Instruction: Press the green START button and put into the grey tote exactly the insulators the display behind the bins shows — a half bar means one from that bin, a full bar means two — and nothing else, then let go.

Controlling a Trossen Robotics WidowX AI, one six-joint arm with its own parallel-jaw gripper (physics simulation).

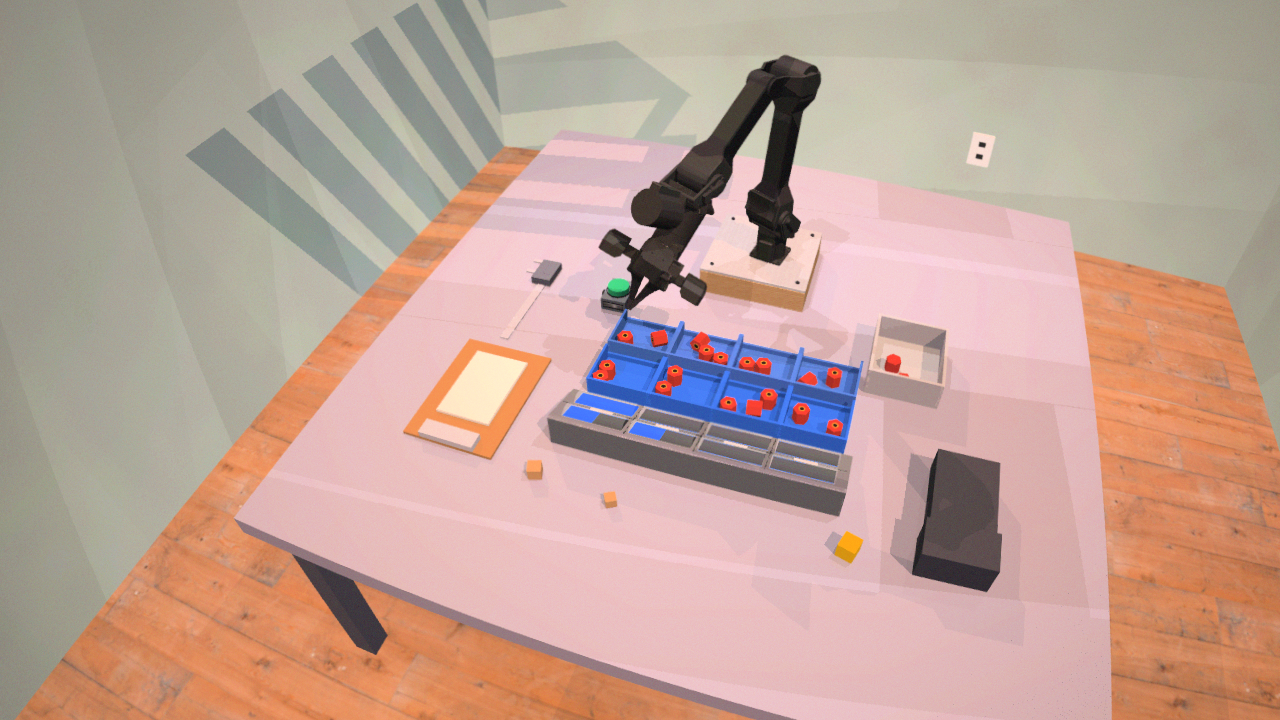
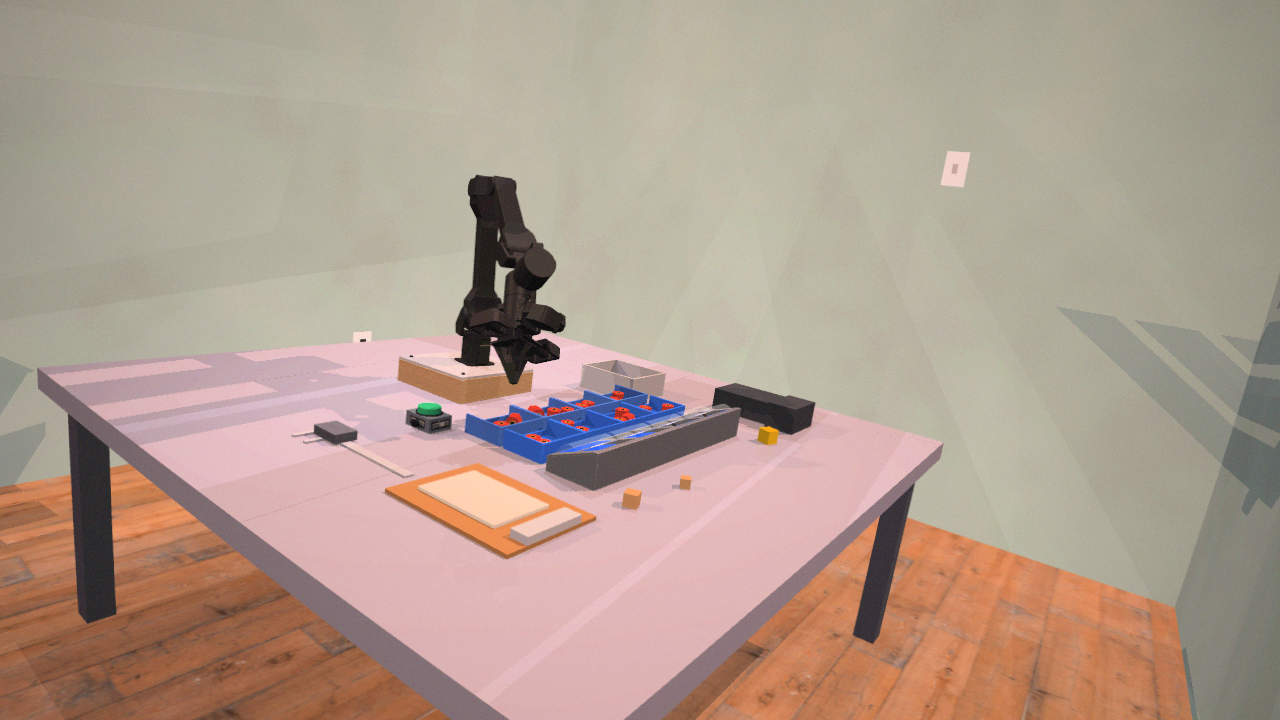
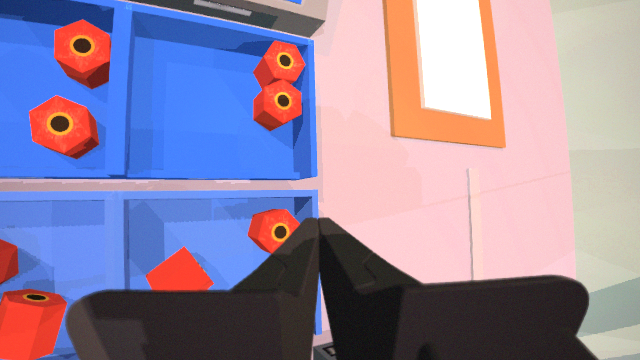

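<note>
My gripper (image 1: 631, 305) (image 2: 513, 382) (image 3: 317, 229) is shut and empty, above the outer edge of the back-left bin, near the green START button (image 1: 618, 287) (image 2: 428, 409). In that bin, one red insulator (image 1: 624, 336) (image 3: 272, 230) is beside the fingertips and another (image 1: 658, 337) (image 3: 180, 272) lies further in. The blue bins (image 1: 640, 371) (image 3: 200, 140) hold several more. The display (image 1: 698, 465) (image 2: 662, 452) shows a full bar back-left, a half bar front-left and a half bar front in the second column. The grey tote (image 1: 904, 392) (image 2: 597, 376) holds a red insulator (image 1: 893, 362) and a small red patch beside it.
A black block (image 1: 959, 519) (image 2: 760, 407) stands right of the display. A yellow cube (image 1: 849, 546) (image 2: 768, 435) and two small orange cubes (image 1: 534, 469) (image 1: 609, 499) lie in front. An orange board (image 1: 510, 420) (image 2: 429, 501) and a grey plug-like object (image 1: 546, 272) (image 2: 335, 432) lie left.
</note>
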